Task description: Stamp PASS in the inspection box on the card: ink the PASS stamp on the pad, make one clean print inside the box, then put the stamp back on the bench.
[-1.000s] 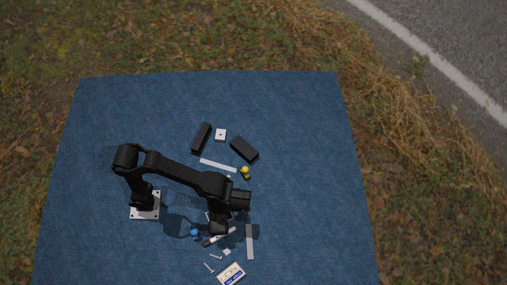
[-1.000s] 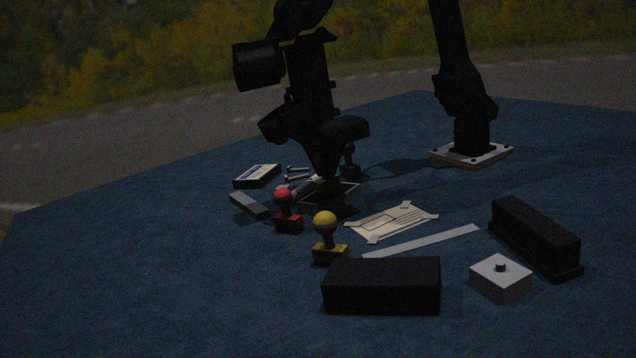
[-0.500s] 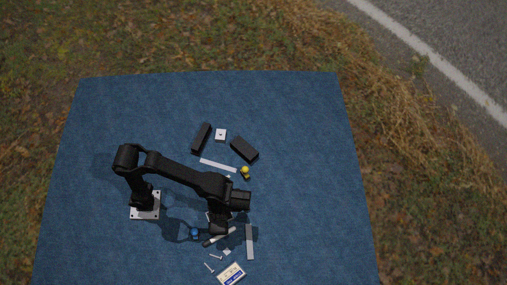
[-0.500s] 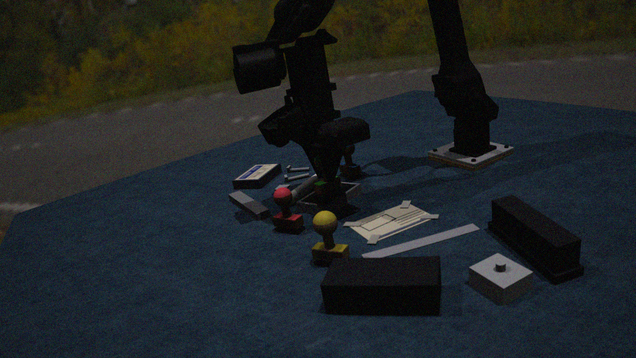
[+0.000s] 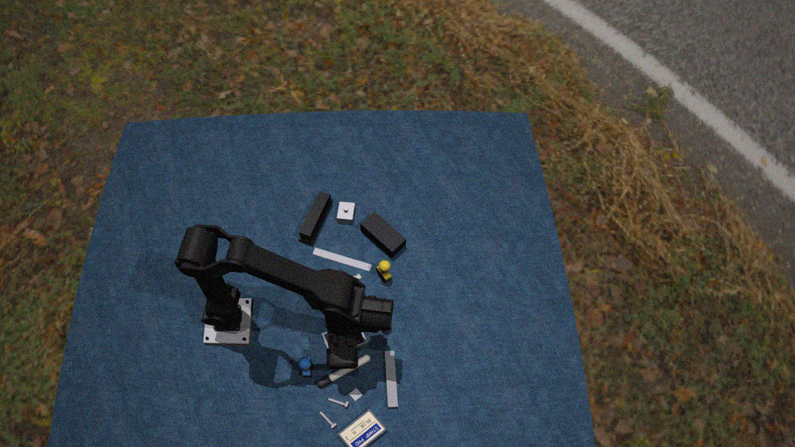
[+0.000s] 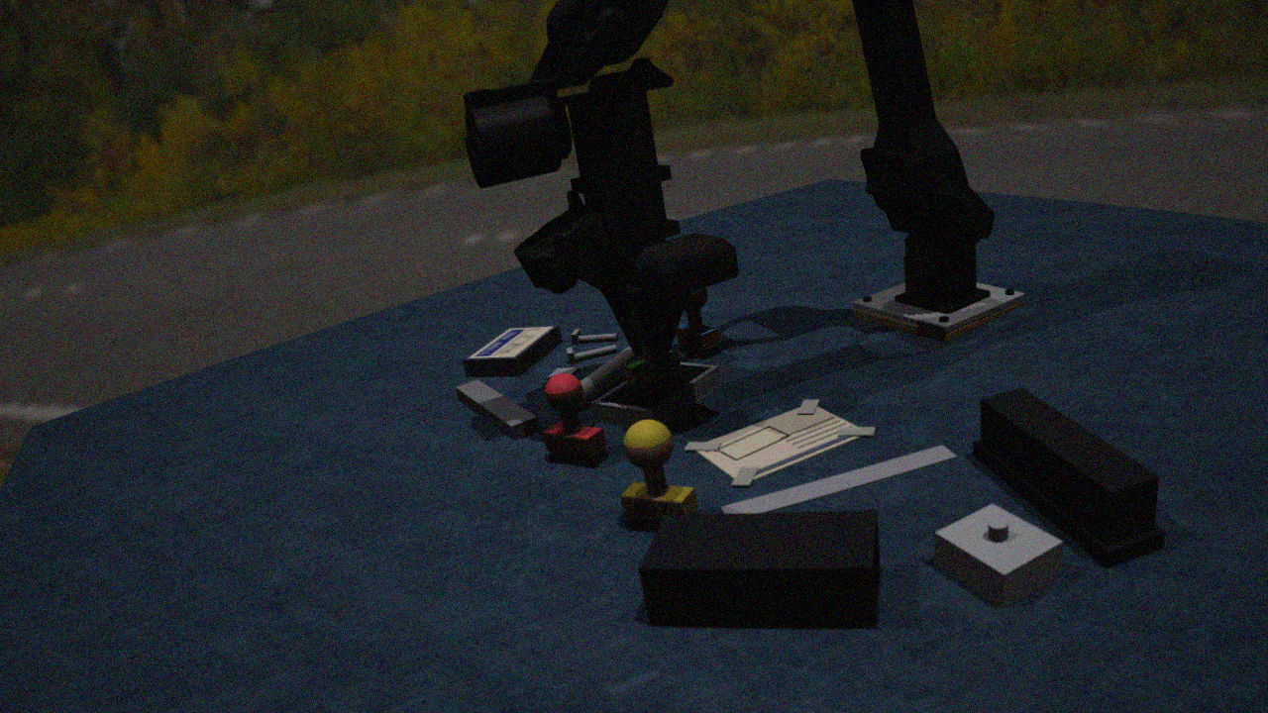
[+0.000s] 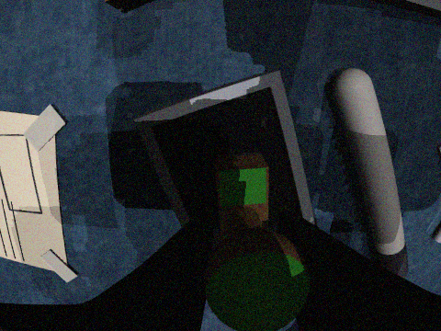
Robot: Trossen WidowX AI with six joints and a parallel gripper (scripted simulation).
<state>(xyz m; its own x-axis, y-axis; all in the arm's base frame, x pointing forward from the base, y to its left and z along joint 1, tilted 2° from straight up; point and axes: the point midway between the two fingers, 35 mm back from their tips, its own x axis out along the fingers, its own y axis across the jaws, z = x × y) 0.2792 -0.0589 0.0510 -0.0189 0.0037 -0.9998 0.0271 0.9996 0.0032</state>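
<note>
The green-knobbed stamp is right at my gripper tip. Also, from my gripper tip: white marker: 8 cm to the right, 3 cm below, 2 cm behind; then red stamp: 9 cm ahead, 4 cm to the left, 2 cm below; then dark ink pad tray: 3 cm below.
</note>
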